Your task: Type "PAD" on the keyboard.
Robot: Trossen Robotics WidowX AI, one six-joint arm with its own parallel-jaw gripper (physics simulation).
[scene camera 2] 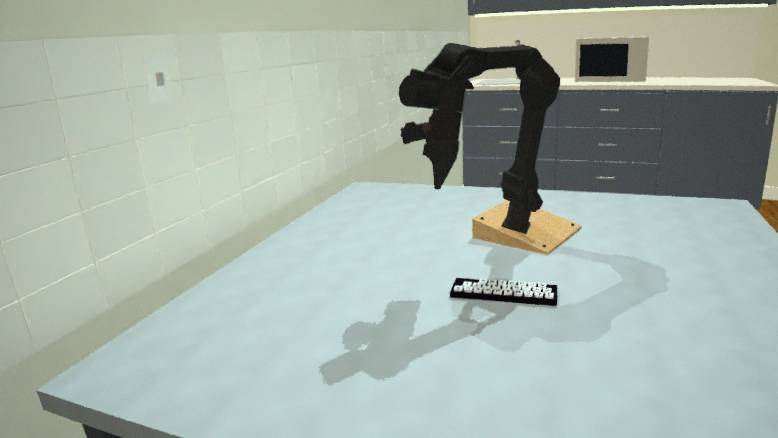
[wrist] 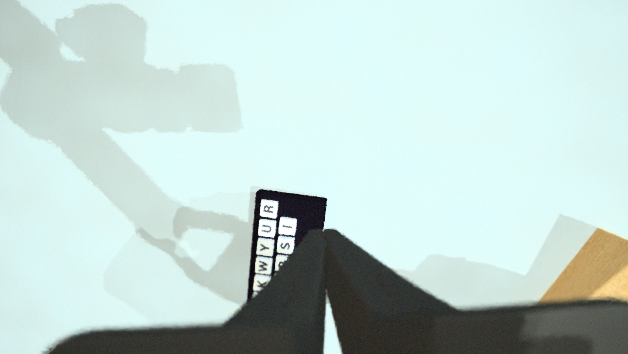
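Where they show: gripper, fingertip midpoint: (scene camera 2: pixel 437 189) (wrist: pixel 322 241); arm's base, link origin: (scene camera 2: pixel 516 225).
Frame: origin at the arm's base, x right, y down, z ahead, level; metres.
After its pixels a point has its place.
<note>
A small black keyboard (scene camera 2: pixel 503 292) @(x -0.042, y 0.021, z 0.332 m) (wrist: pixel 312 205) @(x 0.060, y 0.021, z 0.307 m) with white keys lies on the table, in front of the arm's base in the scene view. In the wrist view one end of it shows, with an outer row of keys R, U, Y, W and K and a second row with I and S. The rest is hidden behind the fingers, so P, A and D cannot be read. My gripper (scene camera 2: pixel 437 188) @(x 0.103, y -0.172, z 0.298 m) (wrist: pixel 322 241) @(x 0.103, y -0.172, z 0.298 m) is shut and empty. It points down and hangs well above the table, up and to the left of the keyboard in the scene view.
The arm stands on a wedge-shaped wooden base (scene camera 2: pixel 544 236) @(x -0.074, y 0.017, z 0.016 m) (wrist: pixel 575 265) @(x 0.066, y 0.025, z 0.046 m) on the pale blue table (scene camera 2: pixel 244 304) @(x 0.447, y 0.033, z 0.523 m). A tiled wall (scene camera 2: pixel 108 141) runs along the left. Grey cabinets (scene camera 2: pixel 604 127) and a microwave (scene camera 2: pixel 638 59) stand at the back. The arm's shadow falls around the keyboard.
</note>
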